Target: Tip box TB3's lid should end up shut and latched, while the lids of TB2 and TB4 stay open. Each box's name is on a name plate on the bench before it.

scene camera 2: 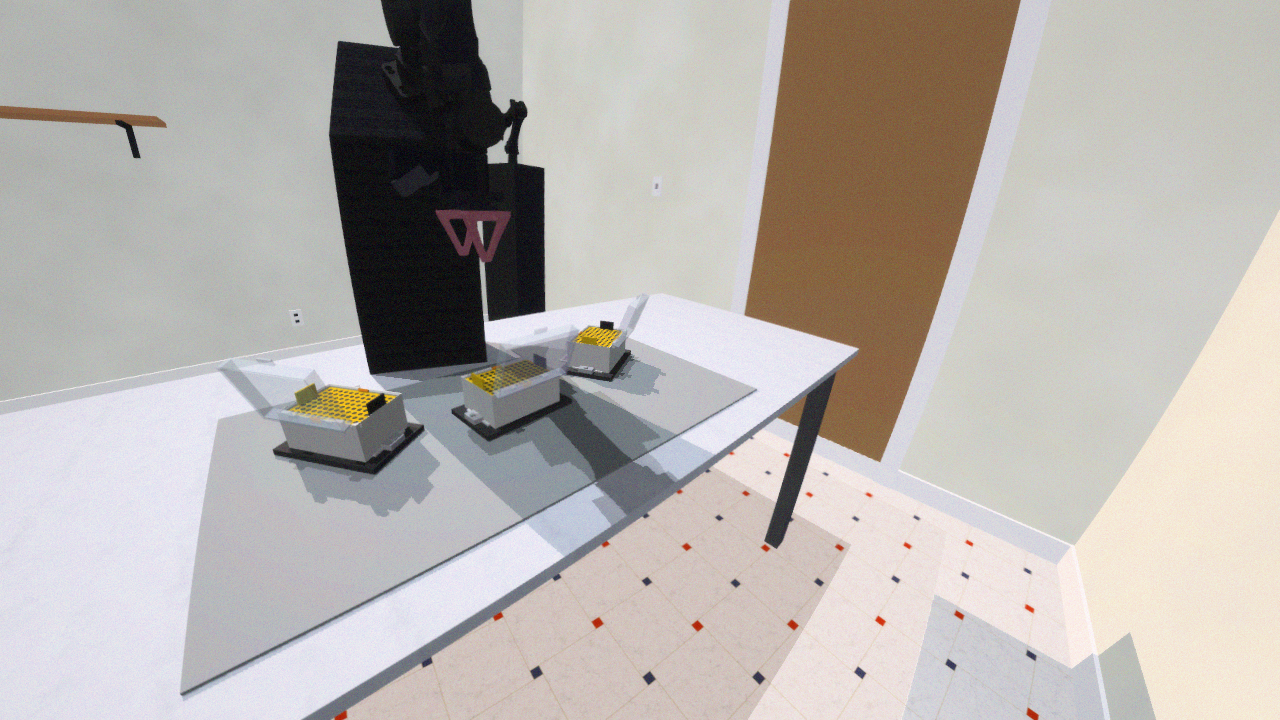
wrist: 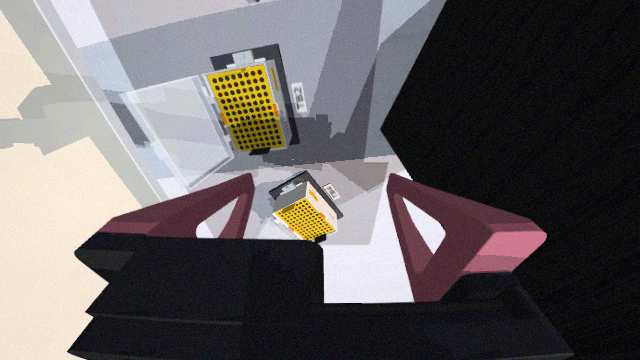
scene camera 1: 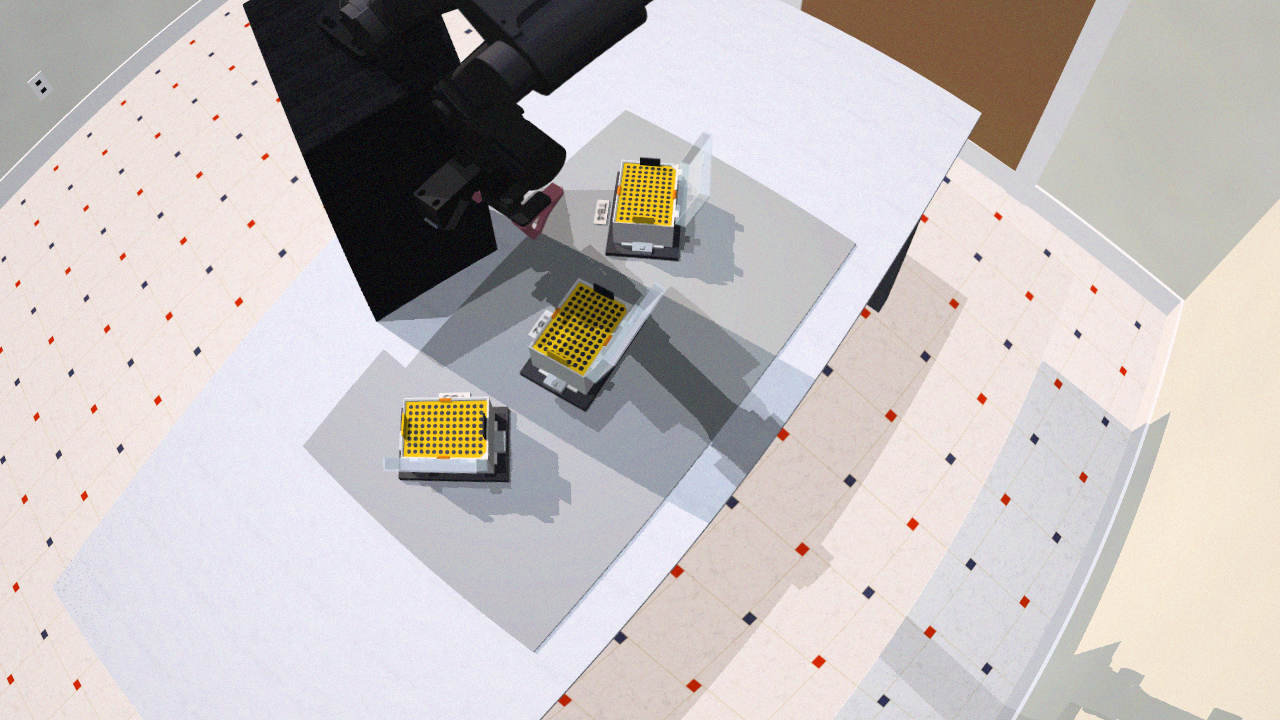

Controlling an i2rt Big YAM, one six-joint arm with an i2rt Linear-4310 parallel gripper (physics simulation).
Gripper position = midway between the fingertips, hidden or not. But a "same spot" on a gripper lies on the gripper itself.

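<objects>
A clear lid (scene camera 2: 528,361) is visible, and on the lid (wrist: 167,119) is the same spot. My gripper is visible in scene camera 1 (508,217), in scene camera 2 and in the wrist view. On my gripper (scene camera 2: 471,214) and (wrist: 115,216) are the same spot.
</objects>
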